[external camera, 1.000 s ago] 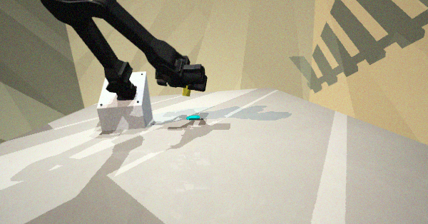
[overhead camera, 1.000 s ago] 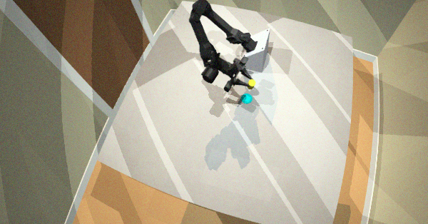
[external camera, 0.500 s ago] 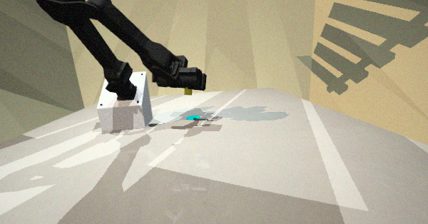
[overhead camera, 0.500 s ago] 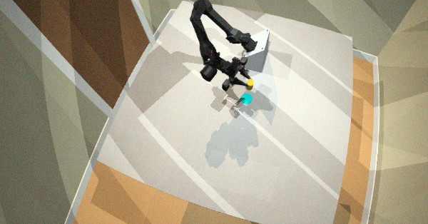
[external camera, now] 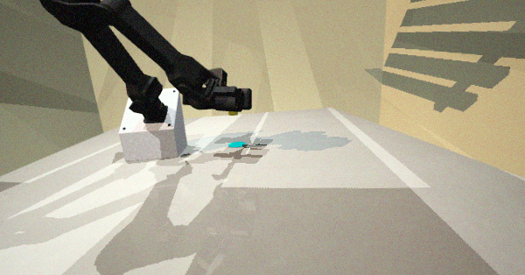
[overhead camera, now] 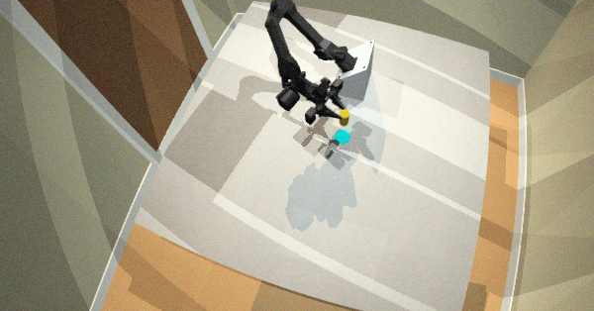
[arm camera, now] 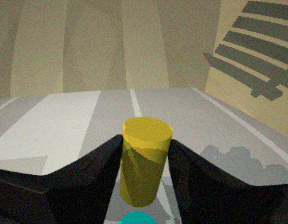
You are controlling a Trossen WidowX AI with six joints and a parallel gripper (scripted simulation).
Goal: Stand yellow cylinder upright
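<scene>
My gripper tip is 2 cm above the yellow tall cylinder. From my gripper tip the other things lie so: cyan circle 16 cm below.
</scene>
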